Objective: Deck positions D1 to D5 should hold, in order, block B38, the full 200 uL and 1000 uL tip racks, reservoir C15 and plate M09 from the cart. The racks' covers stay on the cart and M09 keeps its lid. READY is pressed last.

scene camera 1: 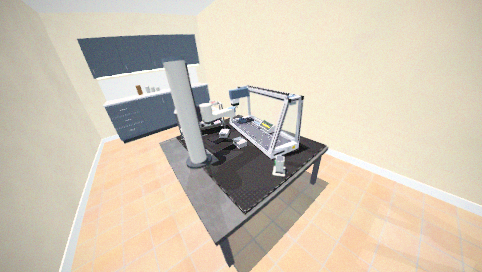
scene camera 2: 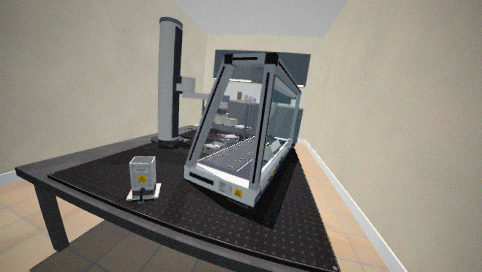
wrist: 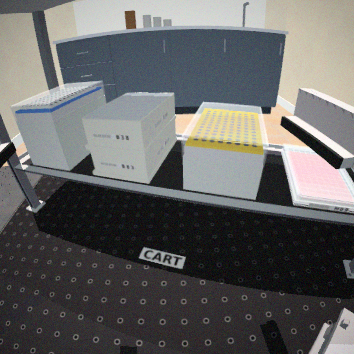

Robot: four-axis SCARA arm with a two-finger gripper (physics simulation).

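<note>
My gripper point(wrist: 146, 111) is open and empty, in front of the cart's lower shelf point(wrist: 150, 189), its fingers at the wrist view's left and right edges. A blue-rimmed tip rack point(wrist: 57, 127) under a clear cover stands at left. Beside it, block B38 point(wrist: 127, 122) lies on another block point(wrist: 120, 162) with a blurred label. A yellow-topped rack point(wrist: 223, 167) with dark holes under a clear cover stands right of them. A lidded pink plate point(wrist: 320, 175), its label perhaps M09, lies at right, partly behind the finger. The deck point(scene camera 1: 255, 132) point(scene camera 2: 232, 156) is inside the framed machine. C15 and the READY button cannot be made out.
The arm's column point(scene camera 1: 182, 110) point(scene camera 2: 167, 80) stands on the table. Two small white stands point(scene camera 1: 224, 133) point(scene camera 1: 240, 143) are between column and machine. A white boxy device point(scene camera 1: 279, 164) point(scene camera 2: 143, 172) stands near the table edge. The upper shelf's dark underside point(wrist: 30, 5) shows at top left.
</note>
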